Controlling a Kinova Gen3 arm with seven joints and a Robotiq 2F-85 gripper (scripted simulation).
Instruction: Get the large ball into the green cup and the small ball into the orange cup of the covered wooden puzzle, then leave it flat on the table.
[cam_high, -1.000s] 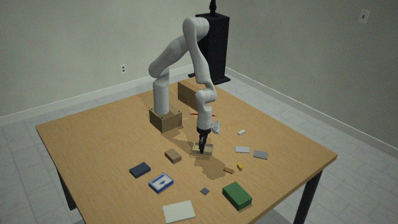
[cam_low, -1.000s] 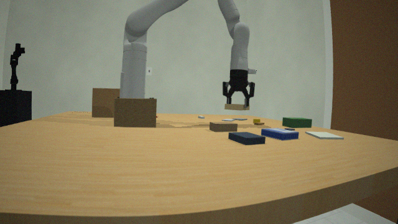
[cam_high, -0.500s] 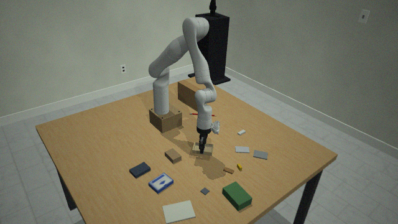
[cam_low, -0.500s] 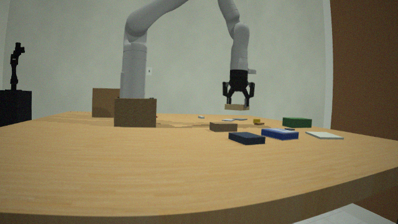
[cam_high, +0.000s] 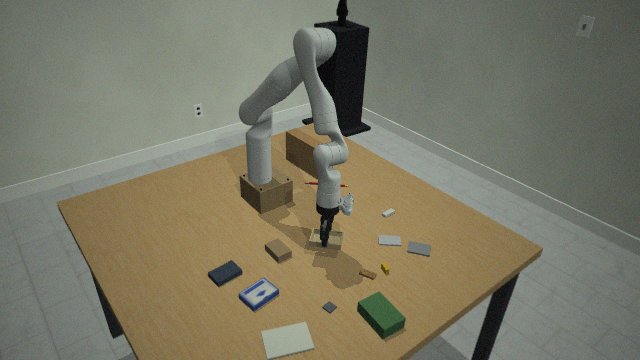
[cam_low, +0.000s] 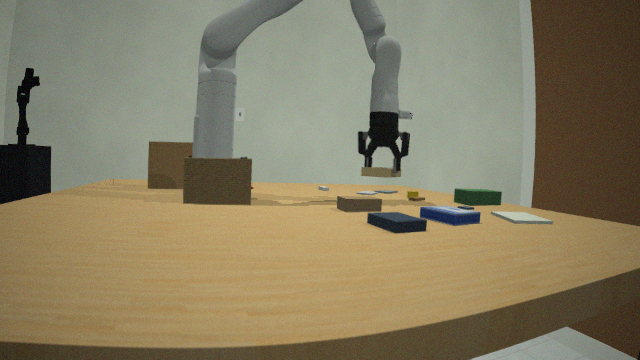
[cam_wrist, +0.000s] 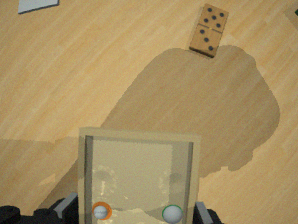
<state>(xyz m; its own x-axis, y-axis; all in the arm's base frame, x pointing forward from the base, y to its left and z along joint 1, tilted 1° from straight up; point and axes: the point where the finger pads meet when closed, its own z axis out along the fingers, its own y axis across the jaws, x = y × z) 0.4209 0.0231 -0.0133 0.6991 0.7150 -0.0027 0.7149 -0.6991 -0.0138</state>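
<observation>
The covered wooden puzzle is 20 mm below my hand. The rest, counted from my hand: brown block (130 mm to the right, 100 mm behind, 80 mm below); then pale grey tile (240 mm to the left, 90 mm below, 50 mm ahead); then yellow block (160 mm ahead, 130 mm to the left, 80 mm below).
</observation>
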